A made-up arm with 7 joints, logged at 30 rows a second.
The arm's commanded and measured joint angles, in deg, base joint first. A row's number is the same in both.
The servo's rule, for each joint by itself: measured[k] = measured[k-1] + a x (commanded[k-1-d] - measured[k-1]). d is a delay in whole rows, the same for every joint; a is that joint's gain. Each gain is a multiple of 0.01, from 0.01 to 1. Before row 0 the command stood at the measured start. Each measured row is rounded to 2 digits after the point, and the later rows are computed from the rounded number. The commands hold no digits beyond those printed.
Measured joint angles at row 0:
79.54, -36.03, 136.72, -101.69, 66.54, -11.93, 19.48
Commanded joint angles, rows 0 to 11:
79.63, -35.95, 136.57, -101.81, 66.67, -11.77, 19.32
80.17, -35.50, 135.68, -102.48, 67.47, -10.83, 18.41
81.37, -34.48, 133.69, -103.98, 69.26, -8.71, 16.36
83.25, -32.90, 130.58, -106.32, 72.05, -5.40, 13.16
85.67, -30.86, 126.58, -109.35, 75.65, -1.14, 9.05
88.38, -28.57, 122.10, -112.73, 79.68, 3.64, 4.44
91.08, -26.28, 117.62, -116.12, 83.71, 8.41, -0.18
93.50, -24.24, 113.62, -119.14, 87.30, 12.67, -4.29
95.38, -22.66, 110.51, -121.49, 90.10, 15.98, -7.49
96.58, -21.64, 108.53, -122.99, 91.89, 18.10, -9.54
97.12, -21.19, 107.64, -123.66, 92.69, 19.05, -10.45
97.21, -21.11, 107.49, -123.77, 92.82, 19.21, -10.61
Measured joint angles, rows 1 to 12:
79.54, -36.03, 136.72, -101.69, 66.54, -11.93, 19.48
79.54, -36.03, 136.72, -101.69, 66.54, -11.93, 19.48
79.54, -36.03, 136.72, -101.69, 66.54, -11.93, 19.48
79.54, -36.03, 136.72, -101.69, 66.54, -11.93, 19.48
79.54, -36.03, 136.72, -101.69, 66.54, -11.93, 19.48
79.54, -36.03, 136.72, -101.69, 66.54, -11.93, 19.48
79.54, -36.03, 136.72, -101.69, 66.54, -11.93, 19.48
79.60, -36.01, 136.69, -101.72, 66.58, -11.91, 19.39
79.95, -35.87, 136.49, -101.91, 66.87, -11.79, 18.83
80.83, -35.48, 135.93, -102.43, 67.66, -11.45, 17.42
82.33, -34.76, 134.86, -103.40, 69.11, -10.78, 14.99
84.40, -33.67, 133.20, -104.89, 71.27, -9.72, 11.60
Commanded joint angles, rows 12 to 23:
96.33, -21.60, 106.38, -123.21, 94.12, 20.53, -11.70
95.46, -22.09, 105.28, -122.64, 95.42, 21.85, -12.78
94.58, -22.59, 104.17, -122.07, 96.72, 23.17, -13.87
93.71, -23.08, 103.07, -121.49, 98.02, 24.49, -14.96
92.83, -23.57, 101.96, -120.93, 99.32, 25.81, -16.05
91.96, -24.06, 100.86, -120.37, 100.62, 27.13, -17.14
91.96, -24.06, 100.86, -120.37, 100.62, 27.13, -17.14
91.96, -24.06, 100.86, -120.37, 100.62, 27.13, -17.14
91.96, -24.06, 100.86, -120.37, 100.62, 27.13, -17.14
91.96, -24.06, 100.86, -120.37, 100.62, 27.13, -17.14
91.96, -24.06, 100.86, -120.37, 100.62, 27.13, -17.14
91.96, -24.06, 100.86, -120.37, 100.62, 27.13, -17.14
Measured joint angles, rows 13 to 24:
86.87, -32.24, 130.98, -106.85, 74.05, -8.25, 7.52
89.48, -30.57, 128.31, -109.17, 77.24, -6.42, 3.13
91.97, -28.80, 125.37, -111.66, 80.56, -4.32, -1.10
94.08, -27.08, 122.40, -114.12, 83.71, -2.09, -4.74
95.63, -25.56, 119.63, -116.34, 86.41, 0.13, -7.48
96.55, -24.34, 117.23, -118.17, 88.48, 2.21, -9.17
96.96, -23.44, 115.28, -119.57, 89.91, 4.08, -9.99
96.57, -22.92, 113.50, -120.48, 91.30, 5.89, -10.96
95.88, -22.69, 111.86, -121.02, 92.66, 7.65, -12.00
95.07, -22.66, 110.32, -121.28, 94.00, 9.36, -13.07
94.23, -22.78, 108.87, -121.33, 95.33, 11.02, -14.15
93.36, -23.00, 107.49, -121.23, 96.65, 12.65, -15.23

